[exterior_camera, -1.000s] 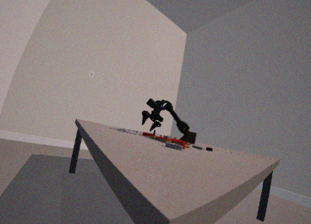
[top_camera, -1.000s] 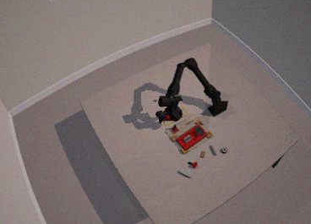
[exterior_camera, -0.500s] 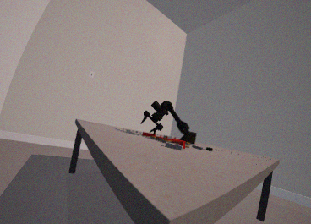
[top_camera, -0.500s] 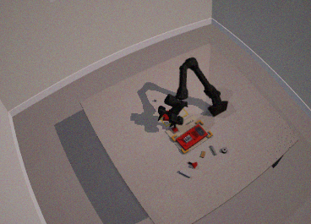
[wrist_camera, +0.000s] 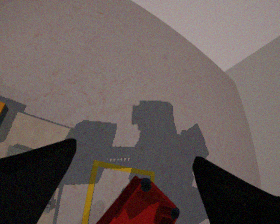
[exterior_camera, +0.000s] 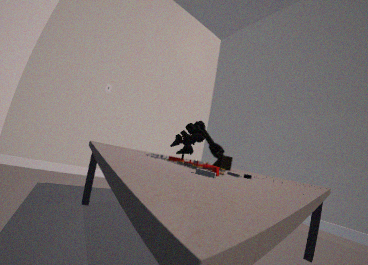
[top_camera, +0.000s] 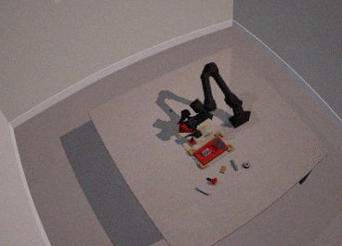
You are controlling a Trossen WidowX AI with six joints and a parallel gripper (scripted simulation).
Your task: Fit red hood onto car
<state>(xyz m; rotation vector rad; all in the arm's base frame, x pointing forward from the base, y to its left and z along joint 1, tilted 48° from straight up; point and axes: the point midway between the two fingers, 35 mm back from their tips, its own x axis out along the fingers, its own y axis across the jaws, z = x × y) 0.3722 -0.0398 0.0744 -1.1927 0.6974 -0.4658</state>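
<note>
Now: the red hood 70 mm below my gripper tip, 70 mm behind it and 50 mm to the right of it.
</note>
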